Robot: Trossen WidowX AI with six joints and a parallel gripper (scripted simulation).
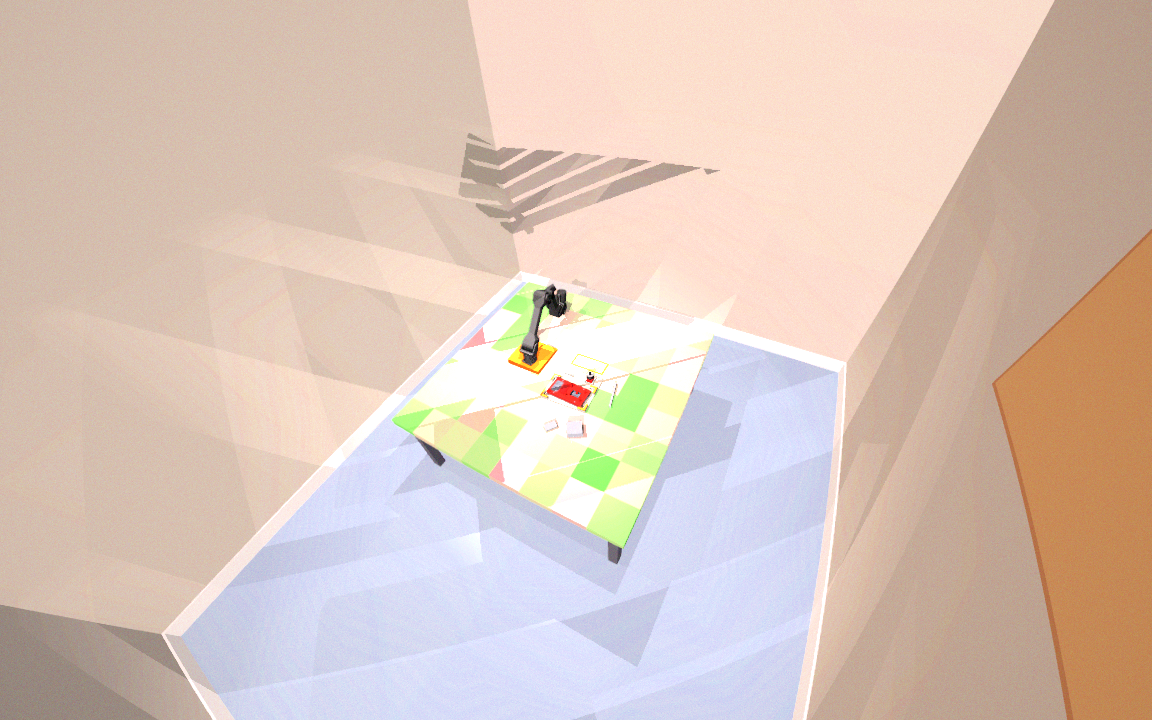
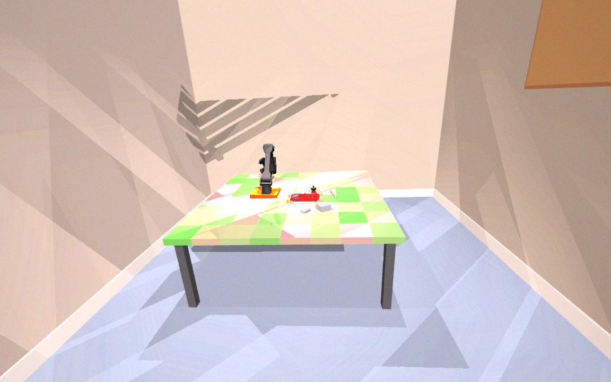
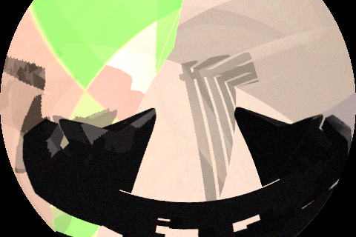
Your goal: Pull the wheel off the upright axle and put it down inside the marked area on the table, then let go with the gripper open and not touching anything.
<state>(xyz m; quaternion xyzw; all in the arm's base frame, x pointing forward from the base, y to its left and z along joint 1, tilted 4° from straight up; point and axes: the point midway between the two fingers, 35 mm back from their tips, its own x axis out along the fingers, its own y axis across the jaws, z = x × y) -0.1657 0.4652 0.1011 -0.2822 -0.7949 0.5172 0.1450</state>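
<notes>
The dark wheel lies 54 cm ahead of my gripper tip, 43 cm to the right of it and 7 cm below it. The rest, counted from my gripper tip: thin pale stick (69 cm ahead, 46 cm to the right, 10 cm below).
</notes>
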